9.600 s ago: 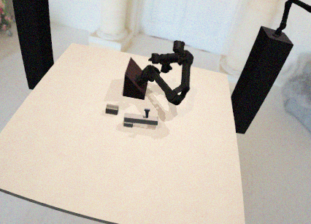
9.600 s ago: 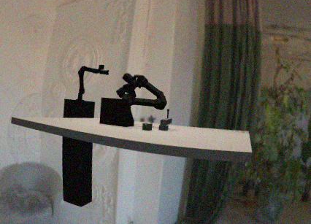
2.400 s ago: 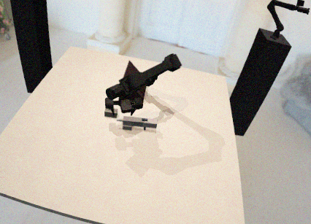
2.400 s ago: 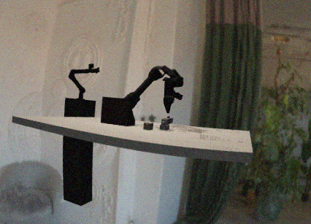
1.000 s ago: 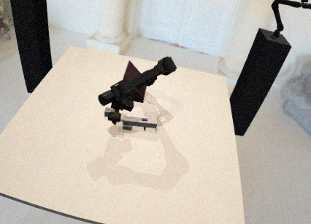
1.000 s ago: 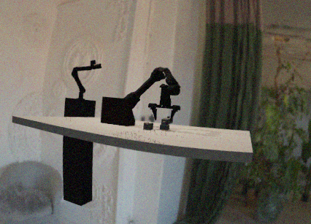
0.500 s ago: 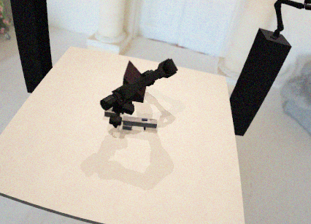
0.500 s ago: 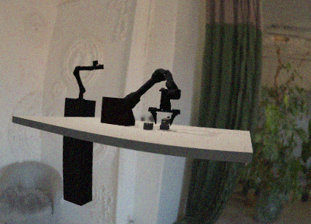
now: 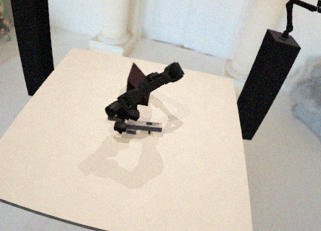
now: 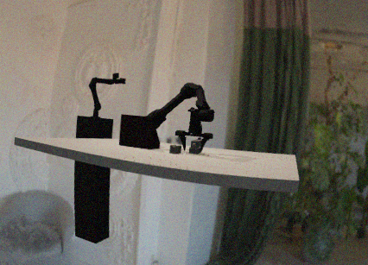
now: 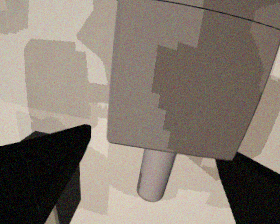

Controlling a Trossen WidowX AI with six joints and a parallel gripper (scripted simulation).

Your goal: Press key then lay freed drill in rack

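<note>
The drill is 5 cm to the left of my gripper tip and 4 cm above it. Also, from my gripper tip: dark key: 1 cm behind, 14 cm to the left, 4 cm above; grey rack: 7 cm behind, 6 cm to the right; grey housing block: 1 cm behind, 11 cm to the left, 3 cm above.
</note>
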